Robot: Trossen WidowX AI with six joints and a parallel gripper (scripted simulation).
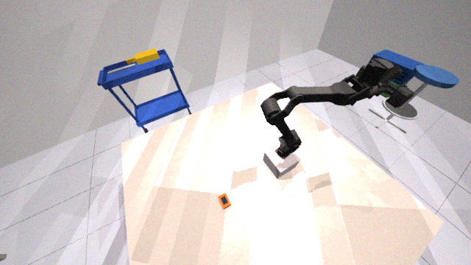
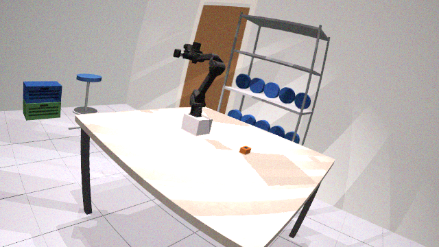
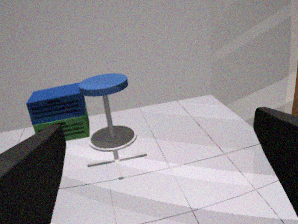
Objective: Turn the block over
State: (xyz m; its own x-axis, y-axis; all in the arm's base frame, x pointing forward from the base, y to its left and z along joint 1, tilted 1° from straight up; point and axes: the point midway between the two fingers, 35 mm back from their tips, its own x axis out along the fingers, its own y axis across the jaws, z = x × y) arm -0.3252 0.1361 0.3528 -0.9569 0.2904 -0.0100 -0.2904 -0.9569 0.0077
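Now: gripper tip 730 mm short of the orange block, 430 mm above it and 160 mm to the left of it.
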